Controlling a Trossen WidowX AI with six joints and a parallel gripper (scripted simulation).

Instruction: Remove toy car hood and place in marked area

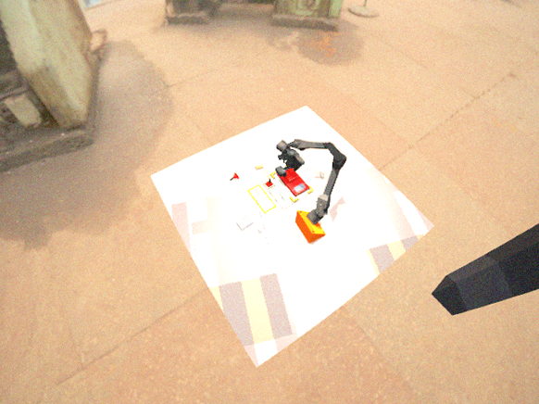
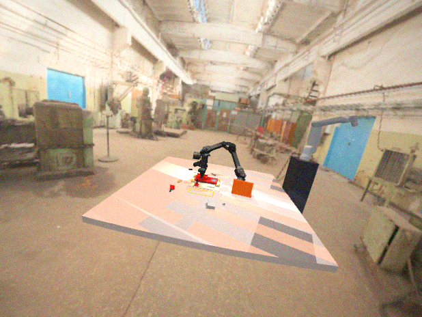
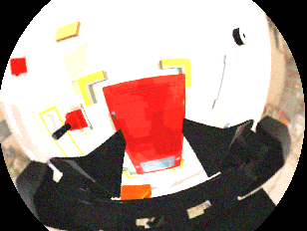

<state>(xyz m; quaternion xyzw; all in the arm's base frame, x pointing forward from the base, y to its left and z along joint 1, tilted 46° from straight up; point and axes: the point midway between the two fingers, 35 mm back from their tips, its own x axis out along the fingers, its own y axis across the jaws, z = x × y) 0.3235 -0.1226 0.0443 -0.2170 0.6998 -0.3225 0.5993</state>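
Right now the hood is 10 mm above my gripper tip. Also, from my gripper tip: white piece 100 mm behind, 410 mm to the left, 20 mm below.
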